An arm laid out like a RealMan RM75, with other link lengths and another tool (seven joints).
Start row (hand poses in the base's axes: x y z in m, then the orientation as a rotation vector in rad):
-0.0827 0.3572 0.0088 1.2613 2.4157 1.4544
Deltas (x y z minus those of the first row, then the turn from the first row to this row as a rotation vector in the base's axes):
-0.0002 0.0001 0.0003 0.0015 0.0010 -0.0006
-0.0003 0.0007 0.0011 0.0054 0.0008 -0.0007
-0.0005 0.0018 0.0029 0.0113 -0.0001 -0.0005
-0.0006 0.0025 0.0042 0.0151 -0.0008 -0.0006
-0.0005 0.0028 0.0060 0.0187 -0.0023 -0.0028
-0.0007 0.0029 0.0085 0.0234 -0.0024 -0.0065
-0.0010 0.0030 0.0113 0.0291 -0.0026 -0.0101
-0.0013 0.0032 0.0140 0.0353 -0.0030 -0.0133
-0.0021 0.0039 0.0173 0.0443 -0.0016 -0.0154
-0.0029 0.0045 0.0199 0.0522 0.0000 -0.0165
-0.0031 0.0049 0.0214 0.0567 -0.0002 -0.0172
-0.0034 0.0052 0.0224 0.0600 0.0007 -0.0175
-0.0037 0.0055 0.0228 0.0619 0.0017 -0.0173
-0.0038 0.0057 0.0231 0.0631 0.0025 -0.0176
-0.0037 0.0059 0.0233 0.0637 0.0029 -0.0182
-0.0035 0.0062 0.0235 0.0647 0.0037 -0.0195
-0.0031 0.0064 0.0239 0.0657 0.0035 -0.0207
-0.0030 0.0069 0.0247 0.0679 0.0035 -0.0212
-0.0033 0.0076 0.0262 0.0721 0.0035 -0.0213
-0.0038 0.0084 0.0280 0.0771 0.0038 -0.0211
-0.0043 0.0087 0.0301 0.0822 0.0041 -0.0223
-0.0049 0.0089 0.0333 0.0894 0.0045 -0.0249
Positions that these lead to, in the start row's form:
-0.0829 0.3573 0.0091 1.2632 2.4151 1.4561
-0.0830 0.3579 0.0099 1.2639 2.4132 1.4615
-0.0832 0.3590 0.0117 1.2640 2.4103 1.4700
-0.0833 0.3597 0.0130 1.2641 2.4082 1.4755
-0.0832 0.3600 0.0148 1.2655 2.4035 1.4803
-0.0834 0.3601 0.0173 1.2701 2.3977 1.4859
-0.0837 0.3602 0.0201 1.2747 2.3916 1.4930
-0.0840 0.3604 0.0228 1.2787 2.3854 1.5008
-0.0848 0.3611 0.0261 1.2840 2.3801 1.5124
-0.0856 0.3617 0.0287 1.2883 2.3765 1.5226
-0.0858 0.3621 0.0302 1.2897 2.3736 1.5288
-0.0861 0.3624 0.0312 1.2915 2.3723 1.5330
-0.0864 0.3627 0.0316 1.2927 2.3722 1.5355
-0.0865 0.3629 0.0319 1.2941 2.3719 1.5368
-0.0864 0.3631 0.0321 1.2952 2.3713 1.5374
-0.0862 0.3634 0.0323 1.2976 2.3700 1.5382
-0.0858 0.3636 0.0327 1.2988 2.3682 1.5393
-0.0857 0.3641 0.0335 1.2997 2.3667 1.5422
-0.0860 0.3648 0.0350 1.3006 2.3646 1.5480
-0.0865 0.3656 0.0368 1.3016 2.3626 1.5550
-0.0870 0.3659 0.0389 1.3041 2.3592 1.5616
-0.0876 0.3661 0.0421 1.3085 2.3534 1.5708

